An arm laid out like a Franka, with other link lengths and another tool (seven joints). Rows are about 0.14 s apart.
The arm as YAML. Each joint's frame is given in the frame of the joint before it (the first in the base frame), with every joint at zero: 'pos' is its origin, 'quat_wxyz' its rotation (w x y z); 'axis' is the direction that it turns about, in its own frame. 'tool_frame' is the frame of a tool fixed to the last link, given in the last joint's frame.
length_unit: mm
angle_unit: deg
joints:
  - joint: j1
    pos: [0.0, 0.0, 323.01]
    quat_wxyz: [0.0, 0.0, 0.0, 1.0]
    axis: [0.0, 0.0, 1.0]
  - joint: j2
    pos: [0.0, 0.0, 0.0]
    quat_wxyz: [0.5, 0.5, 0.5, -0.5]
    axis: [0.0, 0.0, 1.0]
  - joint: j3
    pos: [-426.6, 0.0, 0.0]
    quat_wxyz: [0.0, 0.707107, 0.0, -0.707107]
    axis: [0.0, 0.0, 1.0]
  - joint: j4
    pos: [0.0, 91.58, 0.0]
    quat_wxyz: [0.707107, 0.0, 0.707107, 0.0]
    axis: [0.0, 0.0, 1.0]
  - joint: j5
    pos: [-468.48, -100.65, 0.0]
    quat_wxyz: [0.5, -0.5, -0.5, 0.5]
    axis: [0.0, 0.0, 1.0]
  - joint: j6
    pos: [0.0, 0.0, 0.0]
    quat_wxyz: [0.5, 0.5, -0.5, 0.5]
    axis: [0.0, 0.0, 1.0]
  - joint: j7
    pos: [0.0, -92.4, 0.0]
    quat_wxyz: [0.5, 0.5, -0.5, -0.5]
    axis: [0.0, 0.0, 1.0]
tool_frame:
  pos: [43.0, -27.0, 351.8]
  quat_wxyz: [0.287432, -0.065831, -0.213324, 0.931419]
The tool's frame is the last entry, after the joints.
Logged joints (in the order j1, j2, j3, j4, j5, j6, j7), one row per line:
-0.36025 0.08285 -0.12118 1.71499 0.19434 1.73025 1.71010
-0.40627 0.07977 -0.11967 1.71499 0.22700 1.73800 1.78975
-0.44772 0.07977 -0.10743 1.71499 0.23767 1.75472 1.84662
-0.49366 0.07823 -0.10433 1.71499 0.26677 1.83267 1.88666
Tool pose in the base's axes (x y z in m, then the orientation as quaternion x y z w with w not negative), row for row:
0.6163 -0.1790 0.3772 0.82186 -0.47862 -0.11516 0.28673
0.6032 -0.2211 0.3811 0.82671 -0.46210 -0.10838 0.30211
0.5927 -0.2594 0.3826 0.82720 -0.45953 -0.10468 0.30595
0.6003 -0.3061 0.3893 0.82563 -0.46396 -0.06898 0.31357
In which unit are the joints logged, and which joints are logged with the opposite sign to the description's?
The joints are logged in radians. Opposite sign: j3, j4, j5, j7.
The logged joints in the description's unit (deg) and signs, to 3 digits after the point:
-20.641 4.747 6.943 -98.262 -11.135 99.136 -97.982
-23.278 4.570 6.857 -98.262 -13.006 99.580 -102.545
-25.652 4.570 6.155 -98.262 -13.617 100.538 -105.804
-28.285 4.482 5.978 -98.262 -15.285 105.004 -108.098

